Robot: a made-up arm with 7 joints. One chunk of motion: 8 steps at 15 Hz.
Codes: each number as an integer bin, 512 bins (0 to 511) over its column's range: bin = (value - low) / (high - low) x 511, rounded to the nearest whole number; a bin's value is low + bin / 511 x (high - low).
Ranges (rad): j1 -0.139..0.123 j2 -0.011..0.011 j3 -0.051..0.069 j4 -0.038..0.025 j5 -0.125..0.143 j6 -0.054..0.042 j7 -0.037..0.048
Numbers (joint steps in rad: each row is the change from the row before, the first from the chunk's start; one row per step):
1: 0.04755 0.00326 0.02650 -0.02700 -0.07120 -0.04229 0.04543
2: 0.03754 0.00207 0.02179 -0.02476 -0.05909 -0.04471 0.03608
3: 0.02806 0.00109 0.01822 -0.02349 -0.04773 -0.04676 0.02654
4: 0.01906 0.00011 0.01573 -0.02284 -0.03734 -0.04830 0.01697
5: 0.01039 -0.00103 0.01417 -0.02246 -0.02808 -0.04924 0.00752
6: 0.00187 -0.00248 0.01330 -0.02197 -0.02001 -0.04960 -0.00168
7: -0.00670 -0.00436 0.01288 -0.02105 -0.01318 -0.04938 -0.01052
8: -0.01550 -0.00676 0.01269 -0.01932 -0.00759 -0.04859 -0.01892
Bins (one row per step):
1: 364 331 330 89 103 62 496
2: 344 304 310 107 126 49 439
3: 326 281 295 118 147 39 382
4: 308 258 284 123 167 30 324
5: 291 232 278 126 185 25 268
6: 275 198 274 130 200 23 212
7: 258 154 272 137 213 25 159
8: 241 98 271 152 224 29 109

